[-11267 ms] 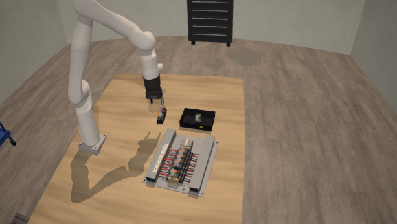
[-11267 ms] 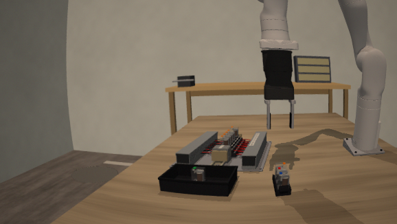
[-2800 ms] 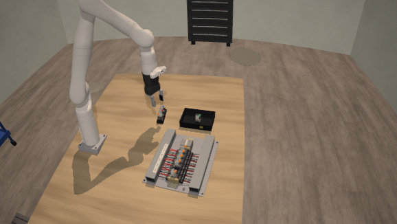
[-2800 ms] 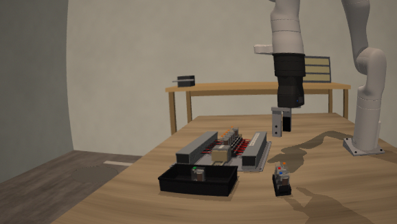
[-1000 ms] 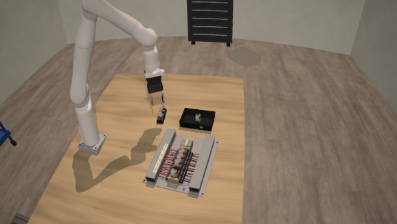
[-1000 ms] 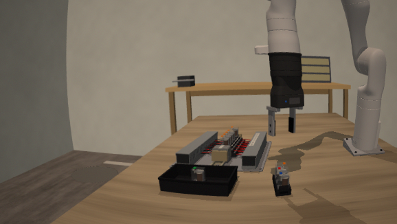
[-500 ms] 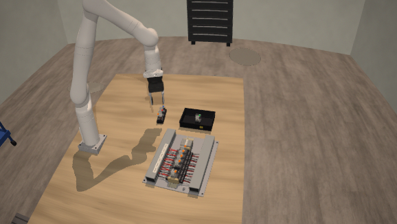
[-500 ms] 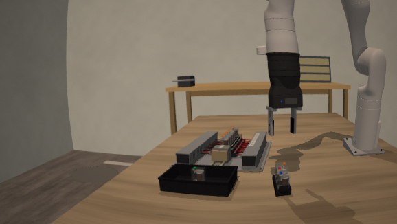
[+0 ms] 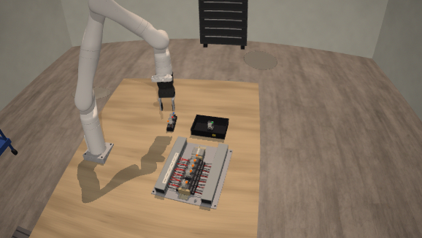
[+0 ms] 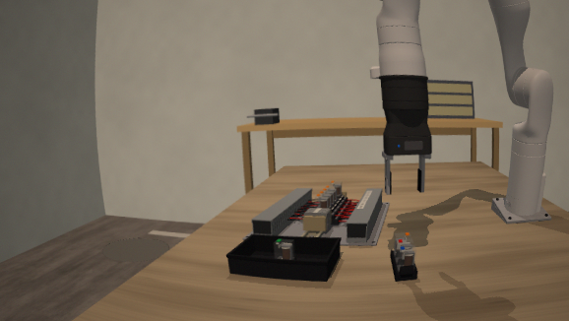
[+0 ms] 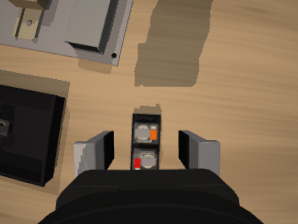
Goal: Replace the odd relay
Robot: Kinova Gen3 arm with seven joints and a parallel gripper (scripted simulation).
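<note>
My gripper is now 3 cm to the right of the spare holder and 13 cm above it. From my hand the other things lie so: spare relay: 1 cm behind, 6 cm to the left, 11 cm below; black tray: 19 cm ahead, 2 cm to the left, 12 cm below.
</note>
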